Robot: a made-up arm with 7 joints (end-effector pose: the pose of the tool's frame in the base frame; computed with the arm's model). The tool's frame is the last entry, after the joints.
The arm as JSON. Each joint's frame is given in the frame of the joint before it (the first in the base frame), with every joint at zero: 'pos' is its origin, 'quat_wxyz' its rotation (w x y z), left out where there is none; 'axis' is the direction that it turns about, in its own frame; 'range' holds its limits. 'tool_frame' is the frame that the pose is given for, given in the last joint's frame.
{
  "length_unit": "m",
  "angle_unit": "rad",
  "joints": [
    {
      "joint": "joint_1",
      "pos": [
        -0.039,
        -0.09,
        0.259
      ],
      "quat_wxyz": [
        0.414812,
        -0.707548,
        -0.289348,
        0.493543
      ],
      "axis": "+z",
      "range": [
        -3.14,
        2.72
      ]
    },
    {
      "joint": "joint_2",
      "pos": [
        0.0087,
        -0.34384,
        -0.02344
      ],
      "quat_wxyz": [
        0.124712,
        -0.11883,
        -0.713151,
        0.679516
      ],
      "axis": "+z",
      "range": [
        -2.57,
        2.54
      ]
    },
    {
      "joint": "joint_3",
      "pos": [
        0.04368,
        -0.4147,
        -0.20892
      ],
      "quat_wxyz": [
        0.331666,
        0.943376,
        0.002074,
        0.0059
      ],
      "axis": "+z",
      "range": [
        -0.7,
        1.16
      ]
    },
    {
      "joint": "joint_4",
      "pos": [
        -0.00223,
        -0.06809,
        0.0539
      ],
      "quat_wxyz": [
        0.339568,
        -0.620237,
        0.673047,
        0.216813
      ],
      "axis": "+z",
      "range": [
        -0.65,
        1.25
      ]
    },
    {
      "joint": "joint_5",
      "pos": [
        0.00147,
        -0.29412,
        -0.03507
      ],
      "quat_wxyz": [
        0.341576,
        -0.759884,
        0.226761,
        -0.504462
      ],
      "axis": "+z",
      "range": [
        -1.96,
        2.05
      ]
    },
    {
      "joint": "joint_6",
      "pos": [
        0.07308,
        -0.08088,
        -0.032
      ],
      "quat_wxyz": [
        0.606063,
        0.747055,
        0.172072,
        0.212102
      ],
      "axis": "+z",
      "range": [
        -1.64,
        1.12
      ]
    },
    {
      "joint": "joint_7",
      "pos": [
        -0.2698,
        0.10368,
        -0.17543
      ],
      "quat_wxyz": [
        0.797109,
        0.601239,
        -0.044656,
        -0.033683
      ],
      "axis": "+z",
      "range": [
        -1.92,
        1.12
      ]
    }
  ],
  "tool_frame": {
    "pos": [
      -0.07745,
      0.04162,
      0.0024
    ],
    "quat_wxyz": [
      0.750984,
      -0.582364,
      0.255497,
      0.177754
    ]
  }
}
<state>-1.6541 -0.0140 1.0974 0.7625 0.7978 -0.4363 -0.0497</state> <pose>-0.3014 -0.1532 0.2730 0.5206 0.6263 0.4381 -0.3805</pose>
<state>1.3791 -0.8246 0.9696 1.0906 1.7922 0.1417 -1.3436</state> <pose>-0.1640 0.3249 0.1080 0.4982 0.6427 -0.1518 -0.5618</pose>
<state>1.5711 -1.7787 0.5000 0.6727 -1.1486 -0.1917 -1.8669</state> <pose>-0.2387 -0.2236 -0.1992 0.2692 -0.2165 -0.7486 -0.5659</pose>
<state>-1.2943 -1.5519 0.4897 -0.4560 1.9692 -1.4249 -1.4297</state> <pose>-0.4388 0.3356 0.6460 0.9570 -0.0799 0.2479 -0.1280</pose>
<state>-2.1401 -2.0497 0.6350 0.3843 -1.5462 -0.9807 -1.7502</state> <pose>-0.3180 -0.2046 0.6523 0.1708 0.2805 0.4267 -0.8426</pose>
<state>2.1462 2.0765 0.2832 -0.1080 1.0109 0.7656 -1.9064</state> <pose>0.4454 0.0336 0.4660 0.1824 -0.0300 -0.6115 0.7694</pose>
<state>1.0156 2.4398 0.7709 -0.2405 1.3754 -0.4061 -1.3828</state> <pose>0.5610 -0.0395 0.3639 0.3485 0.1062 0.6406 -0.6759</pose>
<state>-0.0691 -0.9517 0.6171 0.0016 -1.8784 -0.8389 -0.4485</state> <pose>-0.4747 0.1378 0.0810 0.1862 -0.6867 -0.2848 -0.6424</pose>
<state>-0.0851 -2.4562 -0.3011 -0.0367 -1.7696 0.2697 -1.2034</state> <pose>0.2753 0.3521 -0.1281 0.0281 0.0406 -0.0788 0.9957</pose>
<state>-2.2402 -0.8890 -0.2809 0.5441 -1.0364 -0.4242 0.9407</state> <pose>-0.1255 0.0823 0.6344 0.7040 0.2083 0.0104 -0.6789</pose>
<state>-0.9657 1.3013 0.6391 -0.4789 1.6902 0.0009 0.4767</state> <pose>-0.1119 -0.6495 0.1988 0.6410 0.7377 0.2097 -0.0310</pose>
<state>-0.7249 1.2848 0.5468 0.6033 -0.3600 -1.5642 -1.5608</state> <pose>0.1682 -0.2710 0.3666 0.4514 0.8853 0.1036 -0.0432</pose>
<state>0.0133 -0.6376 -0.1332 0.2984 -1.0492 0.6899 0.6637</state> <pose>-0.5011 0.1114 -0.2061 0.6584 -0.7261 -0.1928 -0.0464</pose>
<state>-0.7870 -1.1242 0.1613 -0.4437 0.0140 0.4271 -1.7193</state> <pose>-0.2059 0.4519 0.5233 0.0909 -0.8621 -0.0742 0.4930</pose>
